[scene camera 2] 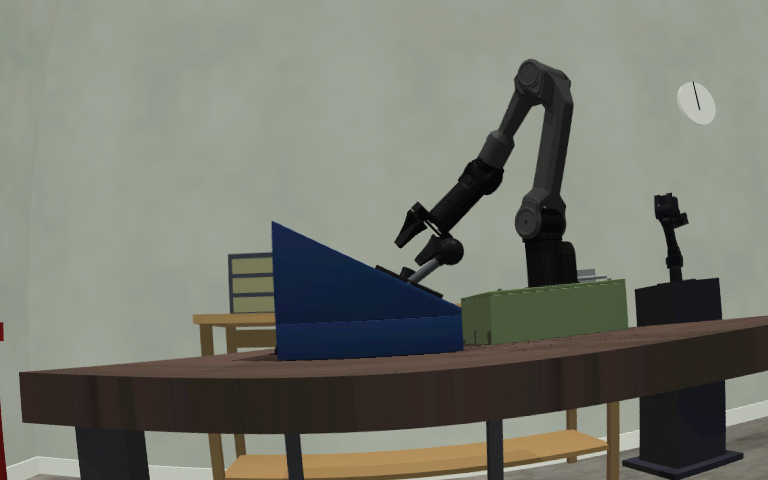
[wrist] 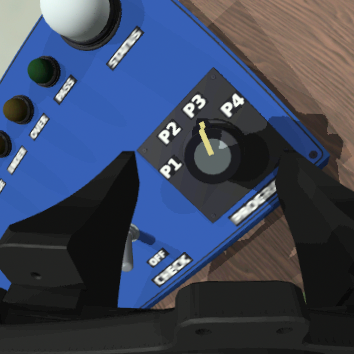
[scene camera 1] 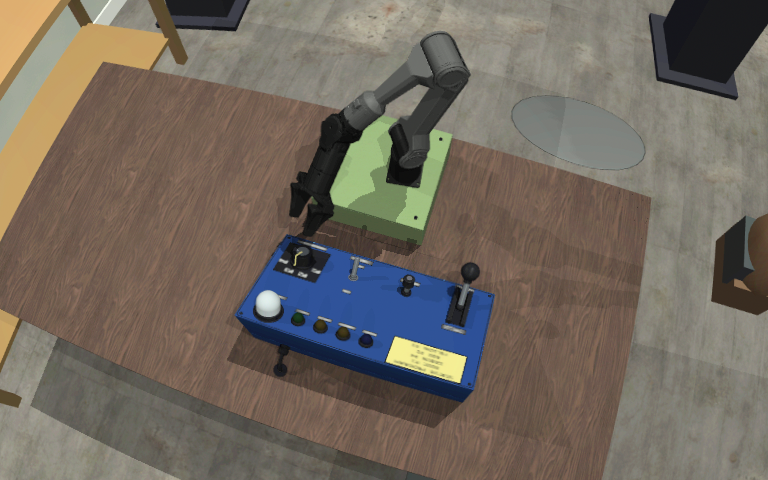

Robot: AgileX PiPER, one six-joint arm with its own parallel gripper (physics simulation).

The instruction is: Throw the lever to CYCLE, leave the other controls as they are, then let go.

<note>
In view: my gripper (scene camera 1: 300,225) and a lever (scene camera 2: 450,251).
My gripper shows as well in scene camera 2 (scene camera 2: 407,254) and in the wrist view (wrist: 207,166).
</note>
